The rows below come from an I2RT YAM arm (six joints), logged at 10 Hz.
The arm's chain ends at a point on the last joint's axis. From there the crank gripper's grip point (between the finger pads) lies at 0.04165 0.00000 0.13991 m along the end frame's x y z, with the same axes.
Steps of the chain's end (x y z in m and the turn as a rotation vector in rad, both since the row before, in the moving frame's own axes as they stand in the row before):
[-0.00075, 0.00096, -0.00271, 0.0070, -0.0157, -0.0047]
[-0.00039, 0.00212, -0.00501, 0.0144, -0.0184, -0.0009]
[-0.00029, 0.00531, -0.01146, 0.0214, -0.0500, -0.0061]
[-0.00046, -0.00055, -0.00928, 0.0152, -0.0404, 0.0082]
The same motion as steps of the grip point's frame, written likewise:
[-0.00295, -0.00021, -0.00208, 0.0070, -0.0157, -0.0047]
[-0.00297, 0.00006, -0.00428, 0.0144, -0.0184, -0.0009]
[-0.00734, 0.00206, -0.00959, 0.0214, -0.0500, -0.0061]
[-0.00614, -0.00237, -0.00773, 0.0152, -0.0404, 0.0082]

